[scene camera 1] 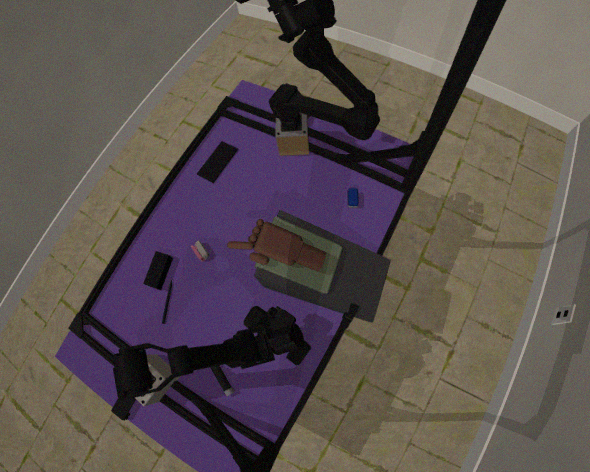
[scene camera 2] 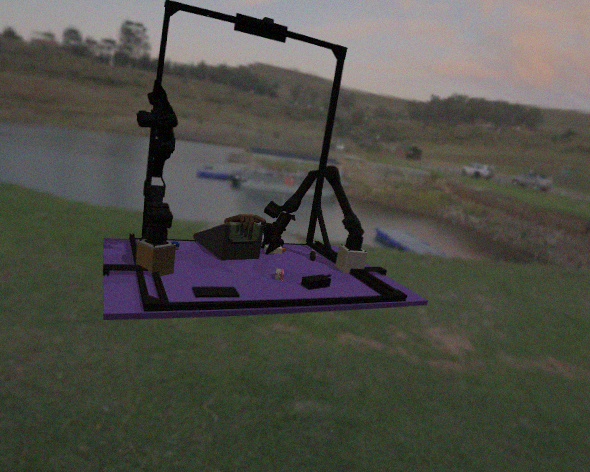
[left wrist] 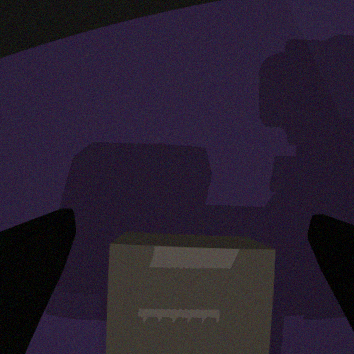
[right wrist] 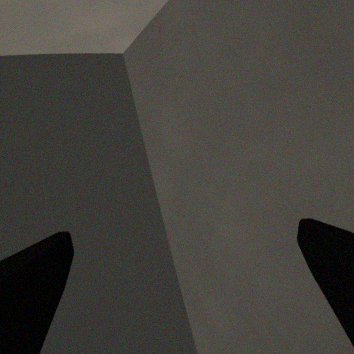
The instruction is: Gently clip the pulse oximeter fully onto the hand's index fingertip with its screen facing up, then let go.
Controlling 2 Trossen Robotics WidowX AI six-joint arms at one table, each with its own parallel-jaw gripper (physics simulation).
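Pixels of known places: left gripper, fingertip midpoint: [scene camera 2: 264,251] [left wrist: 194,223]; right gripper, fingertip midpoint: [scene camera 2: 159,87] [right wrist: 186,236]; left arm's base at its link origin: [scene camera 2: 353,248]; right arm's base at its link origin: [scene camera 1: 291,122] [scene camera 2: 156,242].
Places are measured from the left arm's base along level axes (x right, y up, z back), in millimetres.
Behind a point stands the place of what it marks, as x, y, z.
The pulse oximeter, as I take it, is a pale block [left wrist: 190,290] @[210, -77, -341] [scene camera 2: 278,250] @[185, -88, -294] with an orange end in scene camera 2, lying on the purple table. The gripper hides it in scene camera 1; no screen can be made out. My left gripper [left wrist: 194,223] @[213, -104, -357] [scene camera 2: 273,245] @[213, -104, -357] is open, pointing down, with a finger on each side of the block in the left wrist view, holding nothing. The brown hand [scene camera 1: 277,242] @[95, 86, -508] [scene camera 2: 245,219] @[26, 85, -510] lies on its support, its index finger [scene camera 1: 240,245] extended and bare. My right gripper [right wrist: 186,236] @[-201, 543, -901] is open and empty, raised far from the table.
The sloped grey stand [scene camera 1: 362,280] @[313, -54, -581] [scene camera 2: 240,251] @[58, -66, -506] carries the hand on a green pad [scene camera 1: 327,280] @[239, -4, -517]. A blue block [scene camera 1: 353,197] @[152, -72, -786], a pink-and-white piece [scene camera 1: 200,251] @[-130, -74, -379] [scene camera 2: 279,274] @[-165, -81, -389], a black box [scene camera 1: 158,270] @[-202, -72, -252] [scene camera 2: 316,282] @[-242, -78, -261], a thin black rod [scene camera 1: 167,302] @[-123, -97, -192] and a flat black slab [scene camera 1: 217,162] @[-307, -97, -652] [scene camera 2: 216,291] @[-317, -97, -655] lie around.
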